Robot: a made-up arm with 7 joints. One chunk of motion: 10 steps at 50 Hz.
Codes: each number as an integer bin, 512 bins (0 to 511) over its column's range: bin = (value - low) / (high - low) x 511, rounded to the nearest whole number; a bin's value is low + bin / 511 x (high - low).
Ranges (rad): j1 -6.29..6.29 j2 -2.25..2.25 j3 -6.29..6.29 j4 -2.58..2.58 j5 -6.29..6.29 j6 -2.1..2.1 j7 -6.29..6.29
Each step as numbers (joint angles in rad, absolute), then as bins.
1 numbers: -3.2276 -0.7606 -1.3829 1.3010 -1.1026 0.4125 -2.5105
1 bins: 124 169 199 384 211 306 154
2 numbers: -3.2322 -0.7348 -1.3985 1.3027 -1.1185 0.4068 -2.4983
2 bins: 124 172 199 385 210 305 154
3 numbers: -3.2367 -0.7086 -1.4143 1.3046 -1.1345 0.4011 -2.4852
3 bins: 124 175 198 385 209 304 155
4 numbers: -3.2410 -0.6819 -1.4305 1.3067 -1.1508 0.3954 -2.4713
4 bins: 124 178 197 385 209 304 155
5 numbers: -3.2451 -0.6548 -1.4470 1.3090 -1.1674 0.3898 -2.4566
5 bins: 124 181 197 385 208 303 156
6 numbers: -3.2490 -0.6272 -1.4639 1.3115 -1.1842 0.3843 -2.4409
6 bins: 124 184 196 385 207 302 156
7 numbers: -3.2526 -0.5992 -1.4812 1.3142 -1.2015 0.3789 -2.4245
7 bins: 123 187 195 386 207 302 157
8 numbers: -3.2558 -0.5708 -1.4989 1.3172 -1.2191 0.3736 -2.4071
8 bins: 123 191 195 386 206 301 158
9 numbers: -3.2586 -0.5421 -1.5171 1.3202 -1.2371 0.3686 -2.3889
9 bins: 123 194 194 386 205 300 158
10 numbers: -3.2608 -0.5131 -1.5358 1.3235 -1.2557 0.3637 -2.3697
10 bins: 123 197 193 387 204 300 159
